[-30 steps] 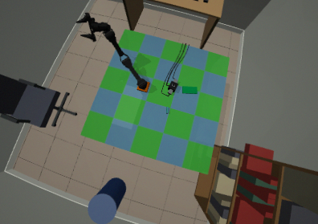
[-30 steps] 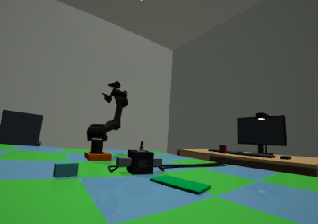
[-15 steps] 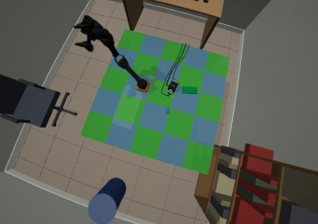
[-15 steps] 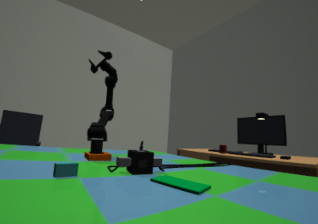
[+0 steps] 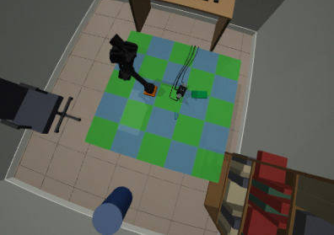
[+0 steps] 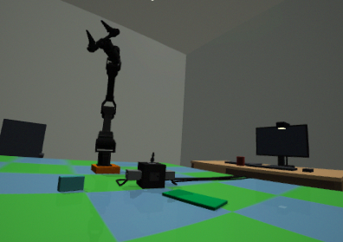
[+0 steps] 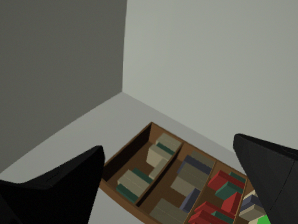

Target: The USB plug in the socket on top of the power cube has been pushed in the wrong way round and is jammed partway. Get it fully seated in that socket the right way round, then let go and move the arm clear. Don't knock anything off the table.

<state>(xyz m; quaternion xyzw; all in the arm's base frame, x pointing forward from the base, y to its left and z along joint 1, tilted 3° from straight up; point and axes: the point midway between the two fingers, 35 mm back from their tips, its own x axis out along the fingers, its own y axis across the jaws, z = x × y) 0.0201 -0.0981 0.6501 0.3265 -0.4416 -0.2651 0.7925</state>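
The usb plug lies 250 mm ahead of my gripper tip, 270 mm to the left of it and 600 mm below it. From my gripper tip the other things lie so: flat green block: 430 mm ahead, 320 mm to the left, 690 mm below; then teal block: 290 mm ahead, 20 mm to the left, 670 mm below.
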